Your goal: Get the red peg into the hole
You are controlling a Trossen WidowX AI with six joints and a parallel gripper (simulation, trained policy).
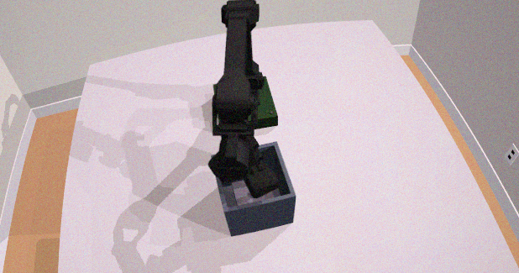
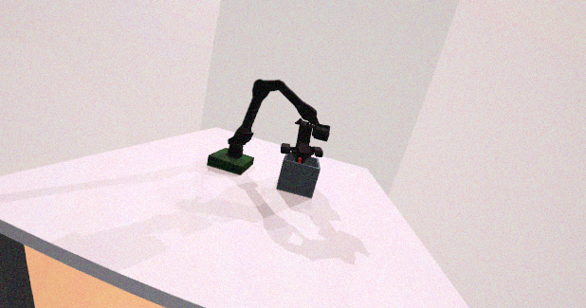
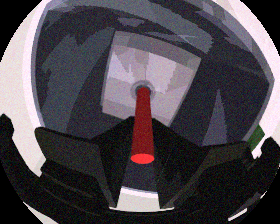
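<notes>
The red peg lies 1 cm to the right of my gripper tip. Also, from my gripper tip: pale plate 1 cm ahead, 1 cm to the right, 5 cm below.
</notes>
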